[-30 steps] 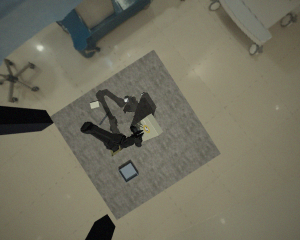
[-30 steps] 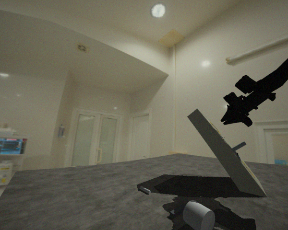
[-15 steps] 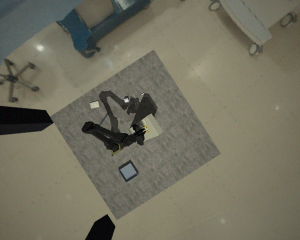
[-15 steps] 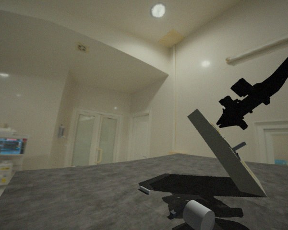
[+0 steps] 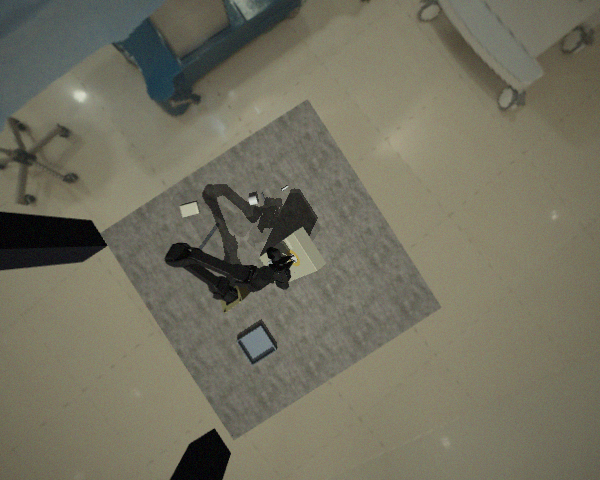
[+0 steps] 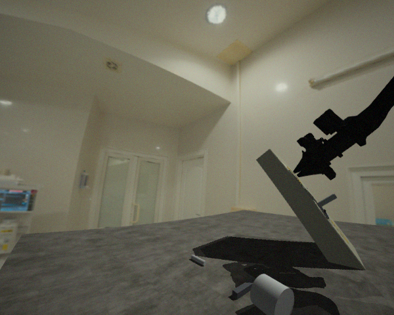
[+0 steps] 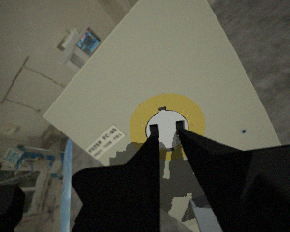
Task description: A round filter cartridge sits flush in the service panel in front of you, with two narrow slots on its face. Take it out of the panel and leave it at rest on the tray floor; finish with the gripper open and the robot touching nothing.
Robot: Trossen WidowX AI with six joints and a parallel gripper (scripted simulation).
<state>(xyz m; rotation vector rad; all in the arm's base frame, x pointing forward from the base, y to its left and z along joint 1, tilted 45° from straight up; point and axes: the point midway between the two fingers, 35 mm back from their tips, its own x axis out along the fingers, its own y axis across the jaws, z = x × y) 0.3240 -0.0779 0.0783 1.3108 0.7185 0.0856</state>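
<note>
Now: gripper tip 20 mm short of the round filter cartridge and 10 mm above it. Also, from my gripper tip: white pin: 320 mm to the left, 230 mm below, 150 mm ahead; then blue-grey tray: 410 mm behind, 290 mm to the right, 220 mm below; then service panel: 90 mm below, 30 mm behind.
</note>
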